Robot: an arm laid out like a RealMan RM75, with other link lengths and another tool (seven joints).
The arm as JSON. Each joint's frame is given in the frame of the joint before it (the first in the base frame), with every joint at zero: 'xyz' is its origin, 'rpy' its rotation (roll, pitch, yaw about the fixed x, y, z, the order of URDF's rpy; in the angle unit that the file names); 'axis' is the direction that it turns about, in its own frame. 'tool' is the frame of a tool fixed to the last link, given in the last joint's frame.
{
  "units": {
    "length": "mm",
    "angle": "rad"
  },
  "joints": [
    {
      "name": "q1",
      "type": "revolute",
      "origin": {
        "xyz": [
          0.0,
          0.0,
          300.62
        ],
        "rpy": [
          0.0,
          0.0,
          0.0
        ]
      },
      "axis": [
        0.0,
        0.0,
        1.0
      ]
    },
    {
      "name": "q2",
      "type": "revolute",
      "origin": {
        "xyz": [
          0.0,
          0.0,
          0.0
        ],
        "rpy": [
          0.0,
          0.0,
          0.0
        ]
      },
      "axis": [
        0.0,
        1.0,
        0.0
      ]
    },
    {
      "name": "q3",
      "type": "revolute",
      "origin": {
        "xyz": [
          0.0,
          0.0,
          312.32
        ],
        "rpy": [
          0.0,
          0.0,
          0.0
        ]
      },
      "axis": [
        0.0,
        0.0,
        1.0
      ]
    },
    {
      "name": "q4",
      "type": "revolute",
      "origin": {
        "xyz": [
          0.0,
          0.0,
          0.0
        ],
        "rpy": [
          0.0,
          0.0,
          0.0
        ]
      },
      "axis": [
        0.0,
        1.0,
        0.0
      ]
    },
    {
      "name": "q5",
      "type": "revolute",
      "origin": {
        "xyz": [
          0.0,
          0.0,
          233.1
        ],
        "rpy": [
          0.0,
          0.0,
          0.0
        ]
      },
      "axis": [
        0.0,
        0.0,
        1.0
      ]
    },
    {
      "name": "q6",
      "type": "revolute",
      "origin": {
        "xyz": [
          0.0,
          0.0,
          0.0
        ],
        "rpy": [
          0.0,
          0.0,
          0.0
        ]
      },
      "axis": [
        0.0,
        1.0,
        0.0
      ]
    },
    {
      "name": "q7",
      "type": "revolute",
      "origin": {
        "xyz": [
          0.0,
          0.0,
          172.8
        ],
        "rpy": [
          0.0,
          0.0,
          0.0
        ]
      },
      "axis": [
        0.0,
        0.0,
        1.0
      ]
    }
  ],
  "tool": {
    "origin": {
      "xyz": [
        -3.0,
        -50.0,
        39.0
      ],
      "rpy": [
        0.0,
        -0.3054,
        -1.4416
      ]
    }
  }
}
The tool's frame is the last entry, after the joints.
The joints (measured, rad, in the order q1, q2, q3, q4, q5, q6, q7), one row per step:
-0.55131 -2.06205 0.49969 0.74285 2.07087 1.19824 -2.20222
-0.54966 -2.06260 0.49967 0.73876 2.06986 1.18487 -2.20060
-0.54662 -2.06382 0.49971 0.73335 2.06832 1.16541 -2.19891
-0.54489 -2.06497 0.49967 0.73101 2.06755 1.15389 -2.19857
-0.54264 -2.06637 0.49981 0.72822 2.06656 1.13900 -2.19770
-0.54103 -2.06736 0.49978 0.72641 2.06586 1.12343 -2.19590
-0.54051 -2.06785 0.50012 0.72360 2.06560 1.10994 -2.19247
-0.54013 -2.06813 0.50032 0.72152 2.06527 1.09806 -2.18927
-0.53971 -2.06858 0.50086 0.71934 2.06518 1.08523 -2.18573
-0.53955 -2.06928 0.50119 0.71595 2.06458 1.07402 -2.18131
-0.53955 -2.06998 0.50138 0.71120 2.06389 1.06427 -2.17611
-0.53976 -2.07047 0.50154 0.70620 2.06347 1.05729 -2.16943
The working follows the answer.
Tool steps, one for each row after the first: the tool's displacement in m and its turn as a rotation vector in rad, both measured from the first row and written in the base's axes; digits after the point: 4 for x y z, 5 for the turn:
-0.0029 0.0000 0.0001 0.00711 0.00315 0.00985
-0.0074 -0.0004 0.0002 0.01741 0.00731 0.02506
-0.0099 -0.0007 0.0002 0.02369 0.00959 0.03416
-0.0131 -0.0009 0.0004 0.03186 0.01321 0.04548
-0.0161 -0.0007 0.0013 0.04136 0.01895 0.05566
-0.0186 -0.0004 0.0019 0.04858 0.02533 0.06279
-0.0207 0.0001 0.0026 0.05539 0.03136 0.06875
-0.0229 0.0005 0.0033 0.06227 0.03826 0.07501
-0.0247 0.0007 0.0034 0.06758 0.04370 0.08008
-0.0264 0.0008 0.0028 0.07114 0.04816 0.08429
-0.0276 0.0007 0.0020 0.07268 0.05275 0.08585

Tool pose at each row, in the base's axes (x y z in m, rotation vector in rad; rounded; the steps above come from the unrounded poses):
-0.4052 0.4827 0.0497 0.59286 2.58963 1.08387
-0.4081 0.4827 0.0498 0.58452 2.59512 1.09653
-0.4126 0.4823 0.0499 0.57088 2.60312 1.11520
-0.4151 0.4821 0.0499 0.56254 2.60761 1.12655
-0.4183 0.4818 0.0501 0.55272 2.61364 1.14117
-0.4213 0.4820 0.0510 0.54600 2.62024 1.15726
-0.4237 0.4824 0.0516 0.54302 2.62661 1.16933
-0.4258 0.4828 0.0524 0.54114 2.63217 1.18051
-0.4281 0.4832 0.0531 0.53948 2.63858 1.19190
-0.4299 0.4835 0.0531 0.53795 2.64372 1.20079
-0.4316 0.4835 0.0525 0.53645 2.64832 1.20700
-0.4328 0.4835 0.0517 0.53796 2.65246 1.20963

